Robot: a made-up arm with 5 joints.
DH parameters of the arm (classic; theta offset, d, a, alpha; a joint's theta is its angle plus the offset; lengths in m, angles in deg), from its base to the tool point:
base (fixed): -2.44 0 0.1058 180
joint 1: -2.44 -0.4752 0.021 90
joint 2: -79.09 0 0.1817 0
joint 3: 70.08 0 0.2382 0
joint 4: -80.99 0.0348 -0.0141 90
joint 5: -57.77 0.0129 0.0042 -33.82
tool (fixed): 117.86 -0.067 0 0
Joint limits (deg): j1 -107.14..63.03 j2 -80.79..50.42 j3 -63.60..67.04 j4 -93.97..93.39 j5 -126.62..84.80
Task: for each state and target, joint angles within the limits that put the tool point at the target. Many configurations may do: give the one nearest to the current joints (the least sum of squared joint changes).
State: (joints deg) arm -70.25 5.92 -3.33 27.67 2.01
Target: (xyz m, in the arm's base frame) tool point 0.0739 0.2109 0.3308
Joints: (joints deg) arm -94.95 43.47 30.66 26.10 -3.31
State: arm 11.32 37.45 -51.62 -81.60 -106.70
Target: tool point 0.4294 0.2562 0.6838
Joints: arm -28.93 36.76 -38.08 -90.81 -117.51
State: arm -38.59 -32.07 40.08 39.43 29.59
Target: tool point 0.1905 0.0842 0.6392
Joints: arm -45.53 -58.30 44.63 50.06 23.44
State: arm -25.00 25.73 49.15 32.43 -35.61
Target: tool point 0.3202 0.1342 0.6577
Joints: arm -25.56 -15.69 8.67 30.61 -35.29
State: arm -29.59 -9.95 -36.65 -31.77 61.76
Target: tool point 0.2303 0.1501 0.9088
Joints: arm -51.31 5.33 -60.63 -38.66 32.03
